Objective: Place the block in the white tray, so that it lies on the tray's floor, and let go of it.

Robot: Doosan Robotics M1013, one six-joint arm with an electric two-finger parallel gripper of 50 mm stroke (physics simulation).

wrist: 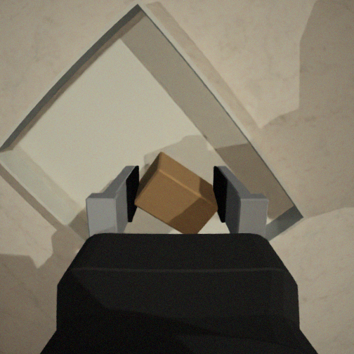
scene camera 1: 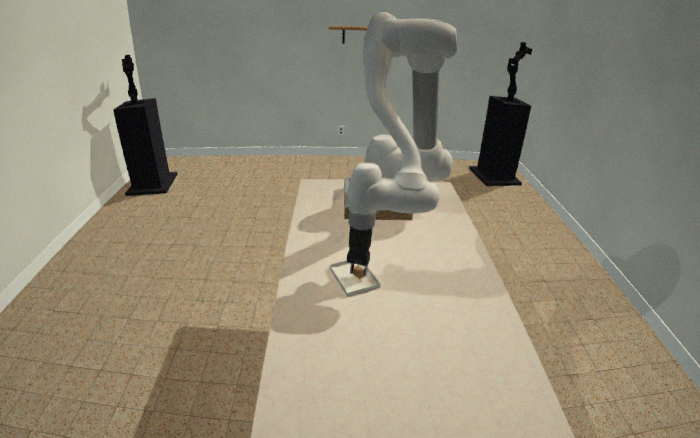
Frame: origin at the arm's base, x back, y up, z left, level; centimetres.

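Where they show: gripper, fingertip midpoint: (scene camera 1: 358, 273).
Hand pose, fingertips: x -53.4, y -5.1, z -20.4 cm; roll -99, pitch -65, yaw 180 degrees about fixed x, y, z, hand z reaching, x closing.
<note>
Things, the pixels of their top centre, and the offset from my fingertips. Level surfaces: height alone.
- brown block, middle of its top: (scene camera 1: 358, 268) dx -0.2, dy +2.4, dz -0.1 cm
- white tray, middle of its top: (scene camera 1: 354, 273) dx +0.3, dy -0.1, dz -1.5 cm
- pale mat, its level: dy -2.2 cm
A brown block (scene camera 1: 358, 271) (wrist: 176, 192) is held between the two fingers of my gripper (scene camera 1: 358, 269) (wrist: 175, 183), turned at an angle to the finger pads. The gripper is shut on it. The white tray (scene camera 1: 338, 281) (wrist: 75, 82) lies below on the pale mat, turned like a diamond in the wrist view. The block is over the tray's inside, toward its near part in the wrist view. How far the block's underside is above the tray's floor is hard to tell. The tray's nearest corner is hidden behind the gripper body in the wrist view.
The pale mat (scene camera 1: 412, 361) runs under the tray and the arm's base. Low walls surround the tray's floor. Two black pedestals (scene camera 1: 139, 147) (scene camera 1: 503, 139) with small black arms stand left and right at the back, far from the tray.
</note>
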